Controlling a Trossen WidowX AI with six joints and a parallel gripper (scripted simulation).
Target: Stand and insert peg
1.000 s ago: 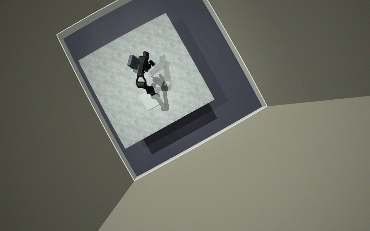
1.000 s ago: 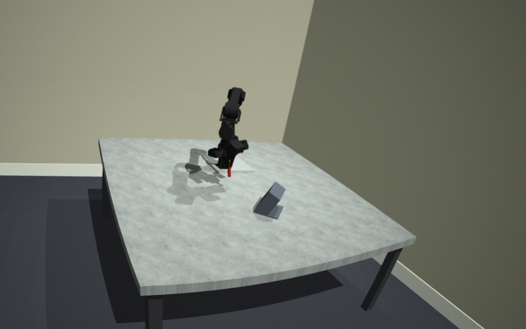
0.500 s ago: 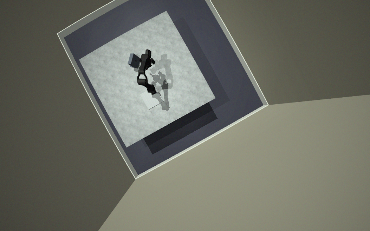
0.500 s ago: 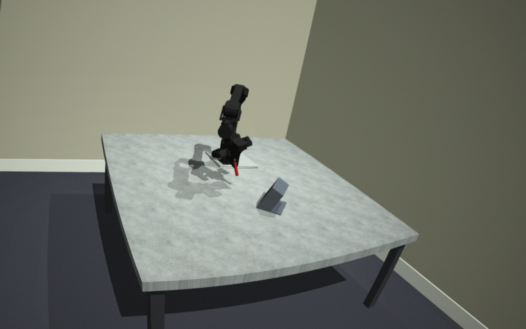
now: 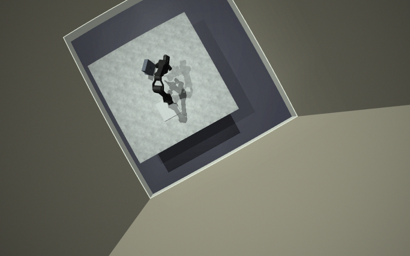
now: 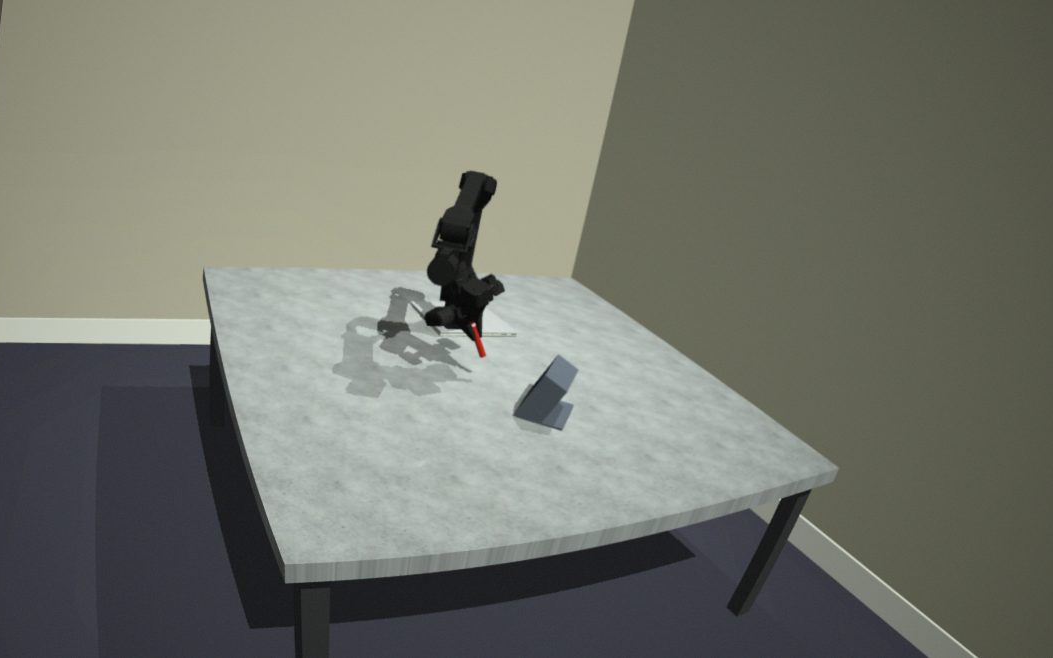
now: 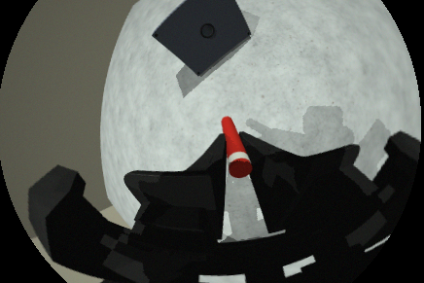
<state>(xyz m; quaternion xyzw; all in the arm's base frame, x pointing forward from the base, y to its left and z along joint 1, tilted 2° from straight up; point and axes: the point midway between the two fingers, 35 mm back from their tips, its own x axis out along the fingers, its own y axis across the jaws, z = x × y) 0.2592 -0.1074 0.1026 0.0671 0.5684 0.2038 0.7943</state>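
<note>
Now: gripper tip 170 mm short of the grey sloped panel, 80 mm to the right of it and 50 mm above it. Round my gripper tip: red peg 10 mm to the right, 10 mm behind, 10 mm above.
</note>
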